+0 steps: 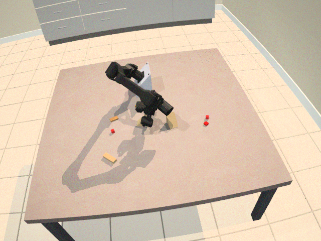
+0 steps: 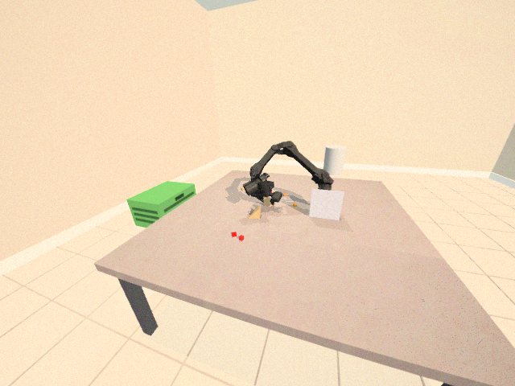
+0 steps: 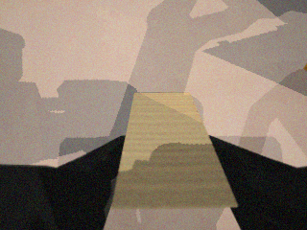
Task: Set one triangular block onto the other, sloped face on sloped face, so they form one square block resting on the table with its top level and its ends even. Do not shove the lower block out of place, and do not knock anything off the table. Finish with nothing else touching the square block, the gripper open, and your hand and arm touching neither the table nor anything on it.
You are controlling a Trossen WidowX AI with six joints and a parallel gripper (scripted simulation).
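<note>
The tan flat block lies 60 mm behind my gripper tip, 180 mm to the right of it and 10 mm below it. Also, from my gripper tip: flat tan block 230 mm ahead, 190 mm to the right.
</note>
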